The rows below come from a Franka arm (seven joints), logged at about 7 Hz.
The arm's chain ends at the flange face. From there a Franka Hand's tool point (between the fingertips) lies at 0.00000 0.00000 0.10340 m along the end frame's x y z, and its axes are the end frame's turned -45 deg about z.
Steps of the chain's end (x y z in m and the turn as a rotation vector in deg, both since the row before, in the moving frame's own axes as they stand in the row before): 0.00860 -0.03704 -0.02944 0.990 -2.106 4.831; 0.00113 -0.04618 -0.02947 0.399 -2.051 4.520; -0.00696 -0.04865 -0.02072 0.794 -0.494 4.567; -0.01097 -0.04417 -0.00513 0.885 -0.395 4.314; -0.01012 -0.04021 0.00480 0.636 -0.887 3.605
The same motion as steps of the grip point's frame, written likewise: 0.03102 -0.02412 -0.02953 2.189 -0.789 4.831; 0.03147 -0.03506 -0.02954 1.732 -1.168 4.520; 0.02993 -0.04095 -0.02073 0.911 0.212 4.567; 0.02416 -0.04060 -0.00514 0.905 0.346 4.314; 0.02102 -0.03754 0.00478 1.077 -0.177 3.605
